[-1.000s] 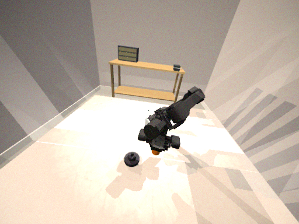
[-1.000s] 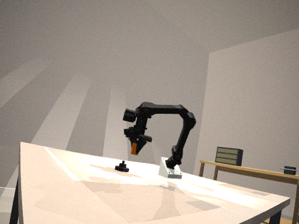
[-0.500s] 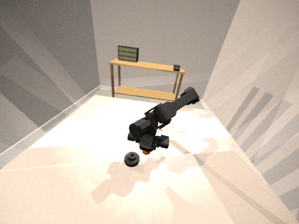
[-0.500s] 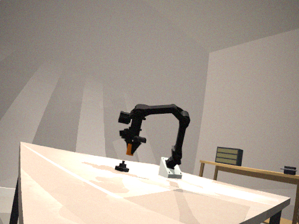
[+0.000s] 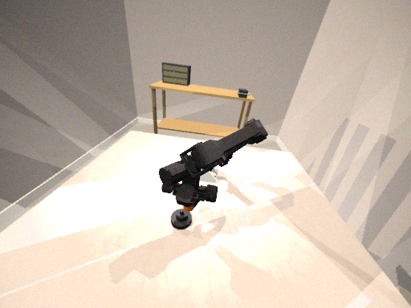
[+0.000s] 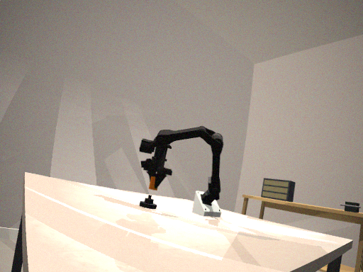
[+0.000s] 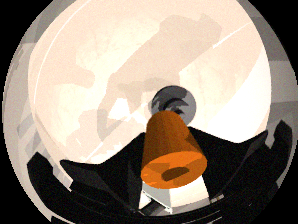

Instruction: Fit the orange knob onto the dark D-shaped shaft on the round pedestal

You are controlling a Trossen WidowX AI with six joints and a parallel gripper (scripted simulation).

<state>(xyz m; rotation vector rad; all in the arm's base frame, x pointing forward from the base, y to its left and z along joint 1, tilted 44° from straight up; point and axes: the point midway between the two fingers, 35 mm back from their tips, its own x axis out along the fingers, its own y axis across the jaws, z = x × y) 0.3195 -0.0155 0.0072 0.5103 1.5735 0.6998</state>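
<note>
Now: gripper tip 70 mm above the pedestal and 30 mm to the left of it. Round my gripper tip: orange knob (20 mm above).
</note>
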